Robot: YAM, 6 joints.
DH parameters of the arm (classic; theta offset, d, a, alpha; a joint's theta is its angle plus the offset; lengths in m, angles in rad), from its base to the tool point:
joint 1: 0 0.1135 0.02 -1.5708
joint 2: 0 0 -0.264 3.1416
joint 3: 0.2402 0 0.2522 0
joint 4: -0.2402 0 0.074 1.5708
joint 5: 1.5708 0 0 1.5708
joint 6: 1.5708 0.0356 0 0
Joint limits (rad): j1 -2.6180..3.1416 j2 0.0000..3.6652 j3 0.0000..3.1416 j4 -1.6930..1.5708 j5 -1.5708..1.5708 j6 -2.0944..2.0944
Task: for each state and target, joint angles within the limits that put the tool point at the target. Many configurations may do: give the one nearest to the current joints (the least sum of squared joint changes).
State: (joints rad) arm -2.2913 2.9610 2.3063 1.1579 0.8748 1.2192
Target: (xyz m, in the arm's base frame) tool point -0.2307 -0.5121 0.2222
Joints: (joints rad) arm -1.9429 2.7274 2.1939 1.4499 0.9399 1.2192
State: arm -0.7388 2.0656 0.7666 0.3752 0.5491 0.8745
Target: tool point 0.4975 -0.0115 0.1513
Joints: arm 0.0077 2.2423 1.4305 0.5008 0.4458 0.8745
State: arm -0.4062 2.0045 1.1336 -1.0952 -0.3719 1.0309
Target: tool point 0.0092 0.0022 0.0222
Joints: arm -0.3996 2.6748 0.2801 -0.7501 -0.1581 1.0309
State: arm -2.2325 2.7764 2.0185 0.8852 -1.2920 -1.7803
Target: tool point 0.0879 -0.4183 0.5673
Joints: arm -1.4248 2.2348 2.6896 0.5792 -0.8228 -1.7803
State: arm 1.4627 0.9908 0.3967 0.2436 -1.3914 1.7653
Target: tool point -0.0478 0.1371 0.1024
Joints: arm 1.6653 1.2233 0.1099 0.1800 -1.3392 1.7653
